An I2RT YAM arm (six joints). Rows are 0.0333 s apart.
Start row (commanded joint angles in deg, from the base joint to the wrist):
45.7, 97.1, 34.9, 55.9, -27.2, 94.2
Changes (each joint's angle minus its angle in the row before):
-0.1, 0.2, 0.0, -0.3, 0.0, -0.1
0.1, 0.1, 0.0, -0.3, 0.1, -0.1
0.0, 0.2, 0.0, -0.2, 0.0, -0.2
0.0, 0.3, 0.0, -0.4, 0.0, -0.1
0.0, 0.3, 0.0, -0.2, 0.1, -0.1
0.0, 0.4, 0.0, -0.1, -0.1, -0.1
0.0, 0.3, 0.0, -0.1, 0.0, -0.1
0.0, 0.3, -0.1, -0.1, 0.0, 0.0
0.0, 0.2, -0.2, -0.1, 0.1, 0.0
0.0, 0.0, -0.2, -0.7, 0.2, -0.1
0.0, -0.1, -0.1, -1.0, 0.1, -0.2
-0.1, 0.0, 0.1, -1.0, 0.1, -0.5
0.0, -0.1, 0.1, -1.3, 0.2, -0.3
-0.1, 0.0, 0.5, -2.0, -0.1, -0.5
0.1, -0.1, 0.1, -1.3, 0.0, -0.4
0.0, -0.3, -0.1, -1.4, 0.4, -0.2
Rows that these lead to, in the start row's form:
45.6, 97.3, 34.9, 55.6, -27.2, 94.1
45.7, 97.4, 34.9, 55.3, -27.1, 94.0
45.7, 97.6, 34.9, 55.1, -27.1, 93.8
45.7, 97.9, 34.9, 54.7, -27.1, 93.7
45.7, 98.2, 34.9, 54.5, -27.0, 93.6
45.7, 98.6, 34.9, 54.4, -27.1, 93.5
45.7, 98.9, 34.9, 54.3, -27.1, 93.4
45.7, 99.2, 34.8, 54.2, -27.1, 93.4
45.7, 99.4, 34.6, 54.1, -27.0, 93.4
45.7, 99.4, 34.4, 53.4, -26.8, 93.3
45.7, 99.3, 34.3, 52.4, -26.7, 93.1
45.6, 99.3, 34.4, 51.4, -26.6, 92.6
45.6, 99.2, 34.5, 50.1, -26.4, 92.3
45.5, 99.2, 35.0, 48.1, -26.5, 91.8
45.6, 99.1, 35.1, 46.8, -26.5, 91.4
45.6, 98.8, 35.0, 45.4, -26.1, 91.2

